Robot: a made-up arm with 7 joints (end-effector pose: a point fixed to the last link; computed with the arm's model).
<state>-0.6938 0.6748 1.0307 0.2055 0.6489 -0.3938 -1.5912</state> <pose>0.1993 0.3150 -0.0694 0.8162 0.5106 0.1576 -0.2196</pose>
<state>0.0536 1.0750 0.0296 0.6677 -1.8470 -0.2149 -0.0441</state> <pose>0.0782 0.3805 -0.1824 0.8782 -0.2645 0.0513 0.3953</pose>
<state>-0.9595 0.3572 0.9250 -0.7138 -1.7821 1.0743 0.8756</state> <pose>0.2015 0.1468 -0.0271 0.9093 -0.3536 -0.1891 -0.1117</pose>
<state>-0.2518 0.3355 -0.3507 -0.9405 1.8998 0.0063 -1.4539</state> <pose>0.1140 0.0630 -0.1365 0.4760 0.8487 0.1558 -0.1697</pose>
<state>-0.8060 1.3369 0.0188 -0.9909 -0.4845 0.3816 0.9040</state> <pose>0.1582 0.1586 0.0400 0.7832 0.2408 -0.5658 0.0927</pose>
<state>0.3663 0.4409 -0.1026 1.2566 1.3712 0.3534 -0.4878</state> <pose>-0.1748 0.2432 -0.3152 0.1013 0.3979 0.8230 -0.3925</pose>
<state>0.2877 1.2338 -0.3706 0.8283 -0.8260 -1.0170 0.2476</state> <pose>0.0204 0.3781 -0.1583 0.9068 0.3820 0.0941 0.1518</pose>
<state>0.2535 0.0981 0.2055 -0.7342 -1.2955 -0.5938 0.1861</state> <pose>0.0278 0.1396 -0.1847 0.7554 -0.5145 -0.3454 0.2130</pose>
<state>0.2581 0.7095 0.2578 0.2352 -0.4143 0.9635 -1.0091</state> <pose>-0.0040 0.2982 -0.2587 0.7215 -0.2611 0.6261 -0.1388</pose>
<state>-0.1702 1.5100 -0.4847 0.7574 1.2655 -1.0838 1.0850</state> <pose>0.0962 0.3828 -0.1134 0.5416 0.7114 -0.0994 -0.4366</pose>
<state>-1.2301 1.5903 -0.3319 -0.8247 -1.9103 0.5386 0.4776</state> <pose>0.1574 0.1517 0.0759 0.9335 0.1502 0.0109 -0.3253</pose>
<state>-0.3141 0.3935 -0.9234 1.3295 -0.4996 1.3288 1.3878</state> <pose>0.0221 0.1920 -0.3564 0.0991 0.8098 0.5480 0.1849</pose>
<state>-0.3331 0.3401 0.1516 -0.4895 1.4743 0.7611 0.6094</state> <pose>0.1708 0.1655 -0.1540 0.4602 0.6045 -0.1740 0.6265</pose>
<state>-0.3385 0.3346 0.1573 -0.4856 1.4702 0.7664 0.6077</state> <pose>0.1717 0.1655 -0.1542 0.4622 0.6011 -0.1681 0.6299</pose>
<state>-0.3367 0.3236 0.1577 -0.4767 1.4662 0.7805 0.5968</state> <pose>0.1716 0.1647 -0.1571 0.4694 0.6004 -0.1521 0.6293</pose>
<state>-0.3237 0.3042 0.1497 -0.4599 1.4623 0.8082 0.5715</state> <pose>0.1696 0.1628 -0.1642 0.4842 0.6033 -0.1201 0.6223</pose>
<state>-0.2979 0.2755 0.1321 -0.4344 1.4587 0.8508 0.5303</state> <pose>0.1652 0.1591 -0.1757 0.5057 0.6092 -0.0703 0.6068</pose>
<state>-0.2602 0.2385 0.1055 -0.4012 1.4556 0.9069 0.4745</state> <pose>0.1577 0.1535 -0.1910 0.5309 0.6158 -0.0040 0.5822</pose>
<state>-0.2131 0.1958 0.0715 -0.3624 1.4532 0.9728 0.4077</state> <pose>0.1468 0.1459 -0.2086 0.5551 0.6204 0.0744 0.5490</pose>
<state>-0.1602 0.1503 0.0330 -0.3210 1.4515 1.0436 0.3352</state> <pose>0.1330 0.1365 -0.2264 0.5744 0.6206 0.1584 0.5097</pose>
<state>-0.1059 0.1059 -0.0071 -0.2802 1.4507 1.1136 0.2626</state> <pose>0.1173 0.1261 -0.2427 0.5865 0.6159 0.2404 0.4678</pose>
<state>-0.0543 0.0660 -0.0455 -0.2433 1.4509 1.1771 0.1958</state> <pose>0.1014 0.1156 -0.2559 0.5913 0.6076 0.3135 0.4276</pose>
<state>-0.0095 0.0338 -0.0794 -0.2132 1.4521 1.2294 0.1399</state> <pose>0.0869 0.1063 -0.2657 0.5908 0.5981 0.3722 0.3932</pose>
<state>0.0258 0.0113 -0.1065 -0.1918 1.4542 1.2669 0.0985</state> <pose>0.0754 0.0991 -0.2719 0.5878 0.5905 0.4136 0.3670</pose>
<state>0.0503 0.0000 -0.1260 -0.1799 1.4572 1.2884 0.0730</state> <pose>0.0676 0.0949 -0.2753 0.5847 0.5870 0.4371 0.3501</pose>
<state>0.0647 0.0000 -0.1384 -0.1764 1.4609 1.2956 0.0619</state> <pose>0.0634 0.0937 -0.2765 0.5822 0.5886 0.4447 0.3417</pose>
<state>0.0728 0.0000 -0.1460 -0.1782 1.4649 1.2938 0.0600</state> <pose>0.0614 0.0929 -0.2766 0.5821 0.5912 0.4444 0.3378</pose>
